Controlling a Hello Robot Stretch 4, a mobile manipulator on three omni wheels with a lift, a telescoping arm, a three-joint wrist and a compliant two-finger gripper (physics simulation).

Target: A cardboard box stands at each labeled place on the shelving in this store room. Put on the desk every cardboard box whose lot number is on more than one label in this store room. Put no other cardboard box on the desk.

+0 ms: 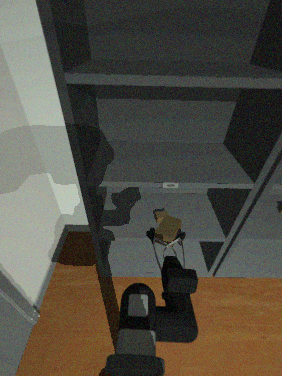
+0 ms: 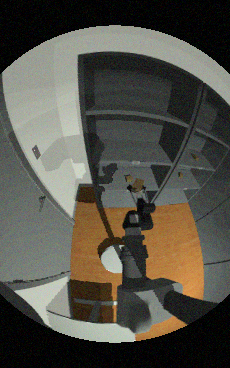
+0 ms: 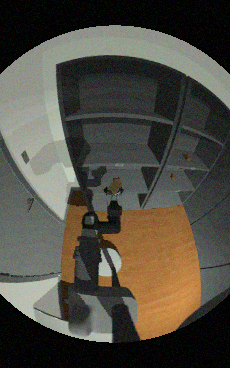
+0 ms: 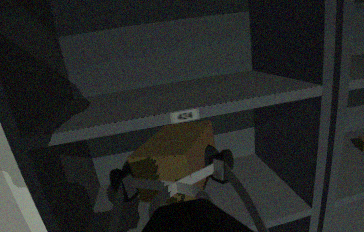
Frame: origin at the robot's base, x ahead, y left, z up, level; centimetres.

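Where they show: gripper, between the fingertips: (image 1: pixel 164 230) (image 2: pixel 135 185) (image 3: pixel 112 187); robot's base, origin of its link: (image 2: pixel 116 257) (image 3: pixel 105 260).
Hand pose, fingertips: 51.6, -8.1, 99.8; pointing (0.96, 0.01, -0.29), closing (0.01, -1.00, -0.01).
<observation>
Things, the pixels of their top centre, and the offset from my fingertips, as dx, dy, dz. "pt": a spot on its surface instead.
- brown cardboard box, centre of its top: (image 4: pixel 174 132) (image 1: pixel 169 225) (image 3: pixel 114 184) (image 2: pixel 138 182) -1.0, -1.0, +4.3
- white label, a spot on its surface: (image 4: pixel 185 116) (image 1: pixel 170 185) (image 3: pixel 118 164) (image 2: pixel 135 162) pt +32.4, -5.3, -5.3
- higher, centre of its top: (image 3: pixel 187 155) (image 2: pixel 195 155) +55.6, -99.2, +1.6
My gripper (image 1: pixel 167 234) (image 2: pixel 137 188) (image 3: pixel 114 190) (image 4: pixel 170 165) is shut on a brown cardboard box (image 1: pixel 169 226) (image 2: pixel 139 184) (image 3: pixel 116 185) (image 4: pixel 175 147), held tilted between the fingertips in front of the left shelving bay. Another cardboard box (image 1: pixel 159 215) (image 2: pixel 128 178) stands on the lower shelf behind it. A white label (image 1: pixel 170 185) (image 2: pixel 135 162) (image 3: pixel 119 164) (image 4: pixel 185 116) is on the edge of the shelf above; its print is too blurred to read. No lot number is readable on the held box. I cannot make out the desk.
Two more cardboard boxes, one higher (image 2: pixel 195 157) (image 3: pixel 187 157) and one lower (image 2: pixel 181 174) (image 3: pixel 173 176), stand in the right bay. An upright divider (image 1: pixel 250 207) (image 4: pixel 327 100) separates the bays. A white wall (image 1: pixel 30 100) is close on the left. A round white object (image 2: pixel 111 257) (image 3: pixel 111 261) is on the floor.
</observation>
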